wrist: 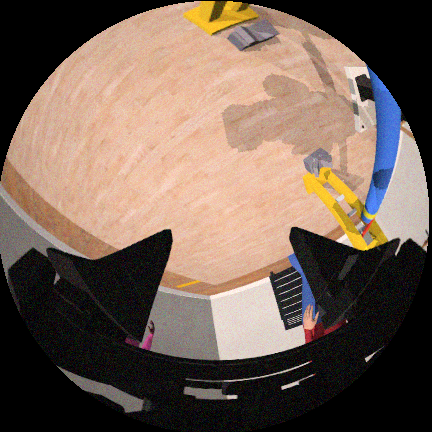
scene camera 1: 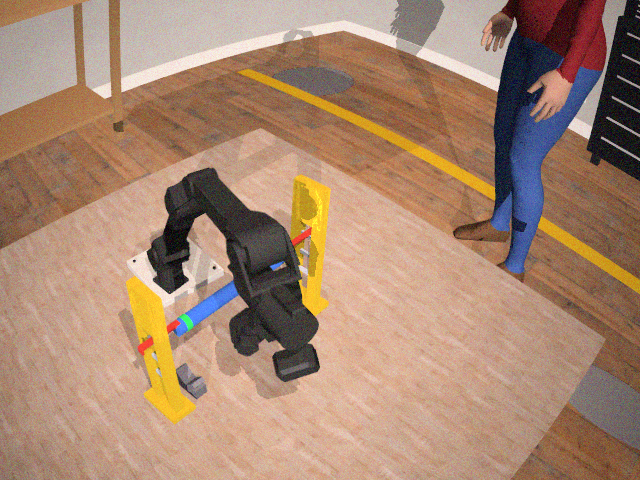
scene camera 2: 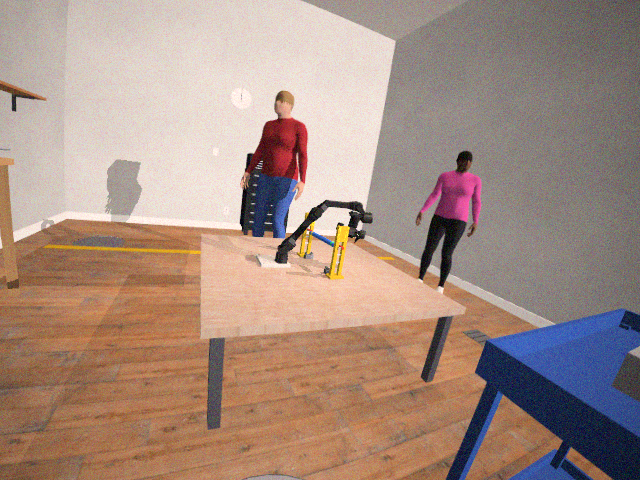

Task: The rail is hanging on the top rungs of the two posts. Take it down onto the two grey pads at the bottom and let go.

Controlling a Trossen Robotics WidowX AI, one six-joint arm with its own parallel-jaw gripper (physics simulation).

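Frame: origin at the arm's base, x left, y back, z up, level; centimetres.
Where they show: gripper, fingertip midpoint: (wrist: pixel 233 234) (scene camera 1: pixel 305 347) (scene camera 2: pixel 347 240); arm's base at its link origin: (scene camera 1: pixel 170 280) (scene camera 2: pixel 280 261).
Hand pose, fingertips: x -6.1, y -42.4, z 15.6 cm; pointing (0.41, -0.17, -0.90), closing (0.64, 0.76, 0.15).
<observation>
Each offset is from my fingertips to the top centre of the thing. Level surfaces: height alone.
The rail @(dy +17.9, dx +2.6, dz +1.6 cm) (scene camera 1: pixel 211 303) (scene camera 2: pixel 321 237) (wrist: pixel 387 135) is a blue bar with red ends and a green band near one end. It hangs level, high between the yellow near post @(dy +18.5, dx -17.4, dz +12.6 cm) (scene camera 1: pixel 165 366) (scene camera 2: pixel 339 253) and the yellow far post @(dy +17.3, dx +22.6, dz +12.6 cm) (scene camera 1: pixel 321 242) (wrist: pixel 332 210). A grey pad @(dy +18.3, dx -11.2, dz -13.0 cm) (scene camera 1: pixel 192 383) (scene camera 2: pixel 326 270) (wrist: pixel 252 35) lies at the near post's foot. The other grey pad @(dy +17.5, dx +16.4, dz -13.0 cm) (scene camera 2: pixel 309 255) (wrist: pixel 318 160) lies by the far post's foot; the arm hides it in scene camera 1. My gripper (scene camera 1: pixel 271 351) (wrist: pixel 233 234) is open and empty, beyond the rail on the side away from the arm base, not touching it.
The arm's white base plate (scene camera 1: pixel 139 266) (scene camera 2: pixel 266 262) (wrist: pixel 352 75) is on the table @(dz -17.3 cm) (scene camera 1: pixel 439 372) (scene camera 2: pixel 310 310), behind the rail. Silver lower rungs @(dy +17.3, dx +22.6, dz -3.4 cm) (scene camera 1: pixel 303 253) show in the far post. A person in red (scene camera 1: pixel 558 25) (scene camera 2: pixel 284 149) stands beyond the table. A blue cart (scene camera 2: pixel 558 341) stands at right in scene camera 2.
</observation>
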